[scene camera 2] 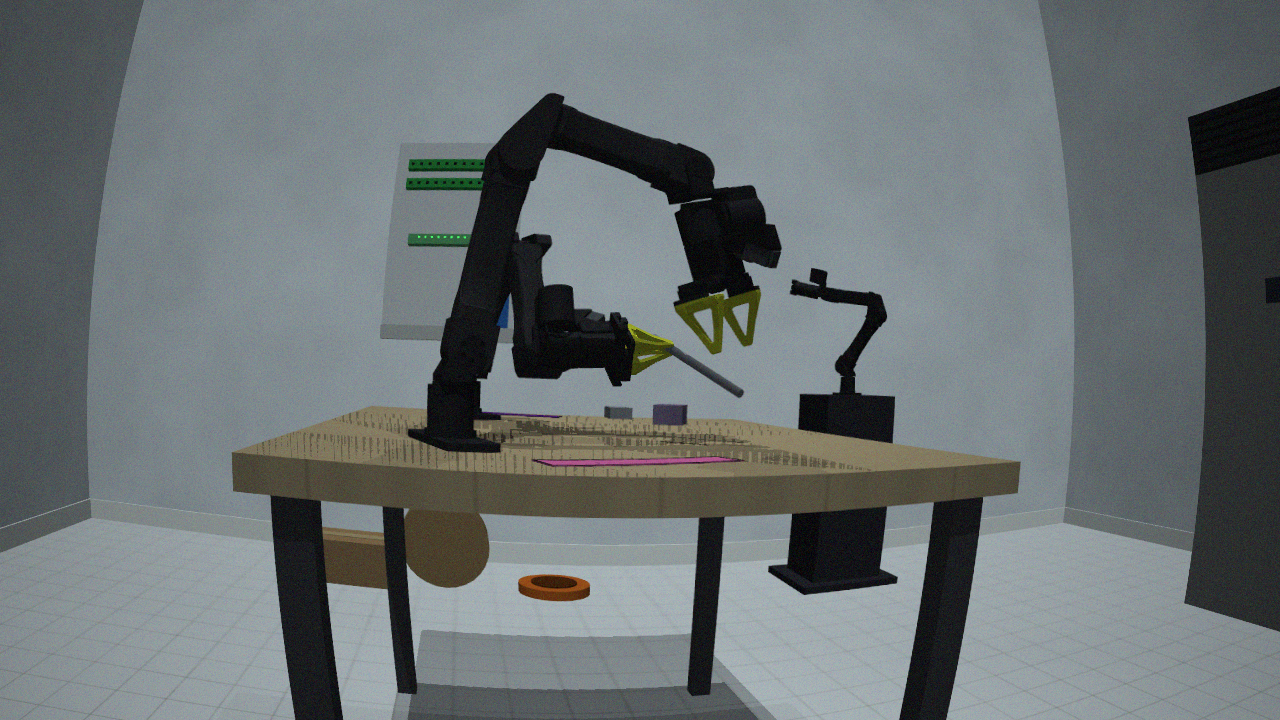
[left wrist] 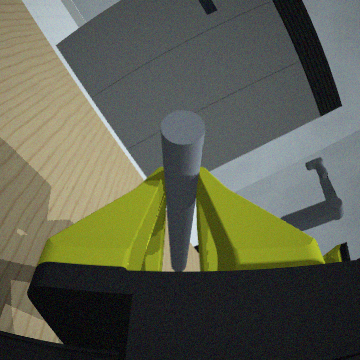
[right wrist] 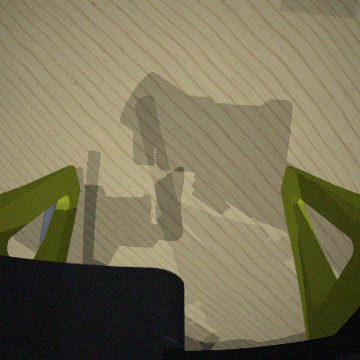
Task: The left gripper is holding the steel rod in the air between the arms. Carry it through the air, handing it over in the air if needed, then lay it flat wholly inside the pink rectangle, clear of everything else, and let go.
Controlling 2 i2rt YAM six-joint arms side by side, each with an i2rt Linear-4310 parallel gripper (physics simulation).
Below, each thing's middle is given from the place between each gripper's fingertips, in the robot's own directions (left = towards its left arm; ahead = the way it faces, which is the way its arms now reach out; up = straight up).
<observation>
I see the grey steel rod (left wrist: 182, 131) 10 mm behind my right hand, 180 mm to the left of it and 20 mm below it. Round my right hand: pink rectangle (scene camera 2: 715, 459): 160 mm behind, 200 mm to the right, 130 mm below.
My left gripper is now 30 mm short of the grey steel rod, 40 mm to the left of it and 30 mm above it. The rest, counted from my left hand: pink rectangle: 120 mm behind, 420 mm to the right, 140 mm below.
</observation>
